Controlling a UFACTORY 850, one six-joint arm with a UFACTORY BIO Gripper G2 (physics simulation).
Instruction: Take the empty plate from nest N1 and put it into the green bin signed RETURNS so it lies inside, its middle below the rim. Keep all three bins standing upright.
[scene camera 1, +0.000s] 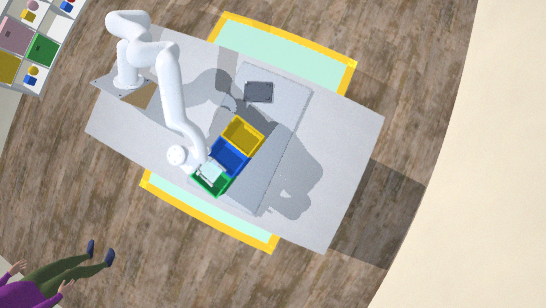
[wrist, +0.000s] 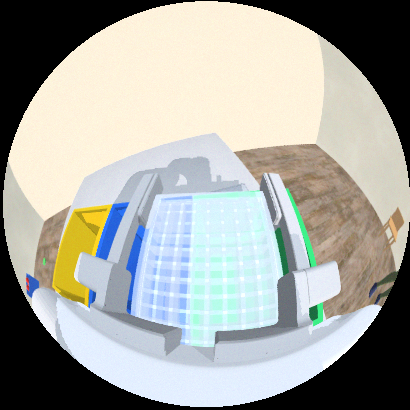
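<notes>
My gripper (scene camera 1: 210, 171) (wrist: 211, 199) is shut on the clear plate (scene camera 1: 213, 172) (wrist: 210, 265), with one finger along each side. The plate is level or nearly so, above the bins. In the wrist view, blue shows through its left part and green through its right part, so it overlaps both bins. The green bin (scene camera 1: 217, 190) (wrist: 305, 238) stands upright, partly hidden by the gripper and plate. The blue bin (scene camera 1: 229, 157) (wrist: 108, 232) and the yellow bin (scene camera 1: 243, 140) (wrist: 77, 250) stand upright beside it in a row. A dark nest (scene camera 1: 258, 92) holds no plate; its label is unreadable.
The bins and the nest stand on a grey perforated board (scene camera 1: 298, 95) on the light table (scene camera 1: 345, 130). The arm (scene camera 1: 170, 85) reaches over from its base at the table's upper left. A person (scene camera 1: 20, 290) is at the lower left, away from the table.
</notes>
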